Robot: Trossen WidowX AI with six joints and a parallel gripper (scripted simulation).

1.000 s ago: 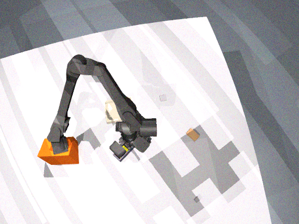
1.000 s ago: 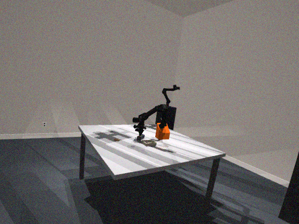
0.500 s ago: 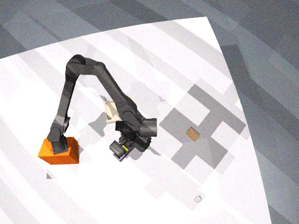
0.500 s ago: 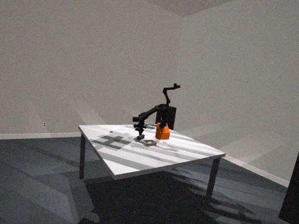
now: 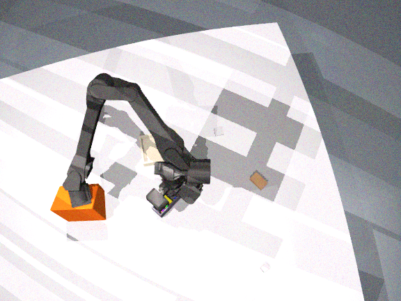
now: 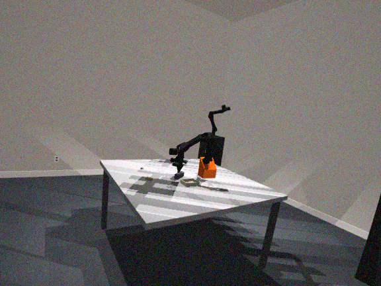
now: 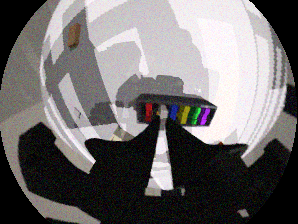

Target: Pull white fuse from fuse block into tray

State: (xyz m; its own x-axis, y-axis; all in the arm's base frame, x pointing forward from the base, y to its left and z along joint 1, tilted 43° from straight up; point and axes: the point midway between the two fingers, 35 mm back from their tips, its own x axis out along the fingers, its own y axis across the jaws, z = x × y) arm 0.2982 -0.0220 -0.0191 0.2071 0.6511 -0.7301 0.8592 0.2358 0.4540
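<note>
Right now the tray is 160 mm to the left of my gripper tip and 50 mm below it. The rest, counted from my gripper tip: white fuse (10 mm below); then flat block (270 mm ahead, 50 mm to the right, 50 mm below).
</note>
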